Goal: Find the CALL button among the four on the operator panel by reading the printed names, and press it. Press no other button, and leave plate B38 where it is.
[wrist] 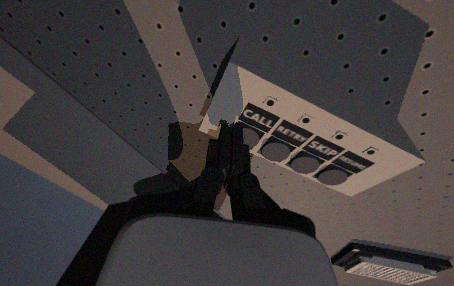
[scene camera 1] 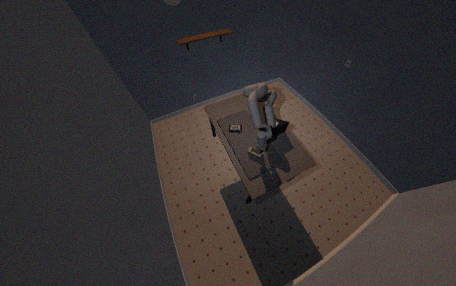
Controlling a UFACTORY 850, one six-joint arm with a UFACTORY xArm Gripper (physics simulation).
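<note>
The pale operator panel (scene camera 1: 255, 152) (wrist: 387, 167) lies on the dark mat below the arm. In the wrist view its row reads CALL, RETRY, SKIP and a blurred fourth name. The round grey CALL button (wrist: 251, 136) is at the left end, partly hidden by the fingers. The RETRY button (wrist: 276, 151), SKIP button (wrist: 305, 164) and fourth button (wrist: 333, 177) follow to the right. My gripper (wrist: 228, 137) is shut and empty; its tips overlap the panel's left part beside CALL. Contact cannot be told. No print reading B38 is legible.
A dark-rimmed block (scene camera 1: 235, 128) (wrist: 392, 267) with a light patterned top lies apart from the panel. The arm (scene camera 1: 255, 112) reaches over the table (scene camera 1: 257, 187). A shadow covers part of the panel's left end. A wooden shelf (scene camera 1: 205, 36) is on the far wall.
</note>
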